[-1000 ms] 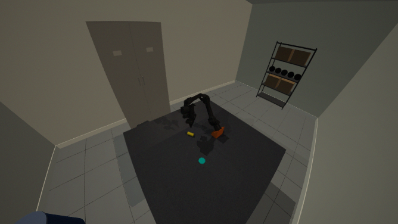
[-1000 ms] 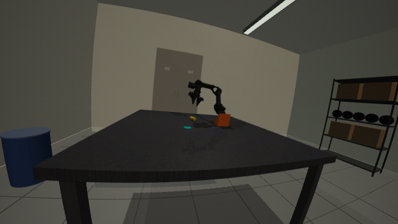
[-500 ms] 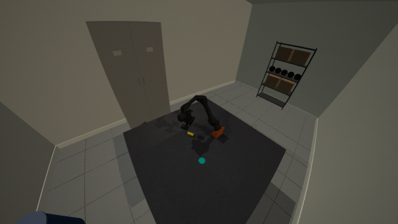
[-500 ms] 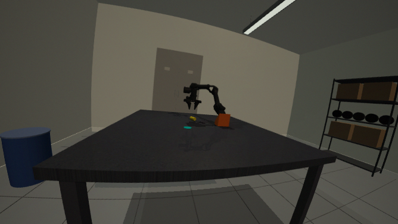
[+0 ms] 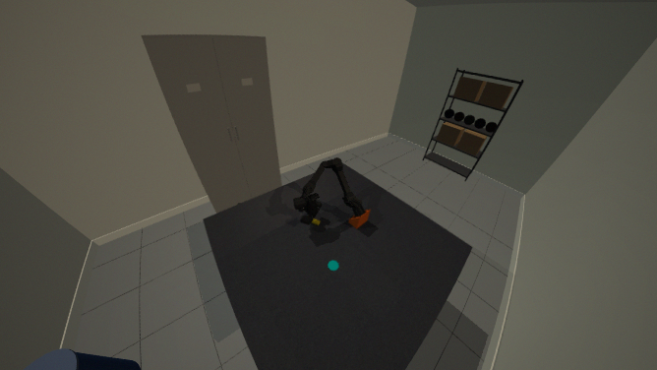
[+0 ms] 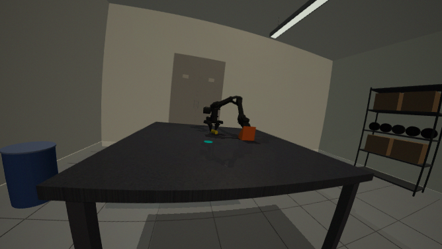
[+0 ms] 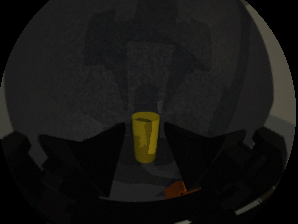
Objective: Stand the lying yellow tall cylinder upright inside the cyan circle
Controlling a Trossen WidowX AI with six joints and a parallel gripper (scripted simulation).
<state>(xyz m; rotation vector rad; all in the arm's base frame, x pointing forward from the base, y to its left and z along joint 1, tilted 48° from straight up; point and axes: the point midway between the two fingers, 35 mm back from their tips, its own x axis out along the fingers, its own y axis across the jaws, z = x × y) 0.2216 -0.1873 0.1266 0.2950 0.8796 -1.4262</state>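
Right now the cyan circle is 12 cm ahead of my gripper tip, 31 cm to the left of it and 1 cm below it. Round my gripper tip: yellow cylinder: 1 cm behind, 2 cm to the left.
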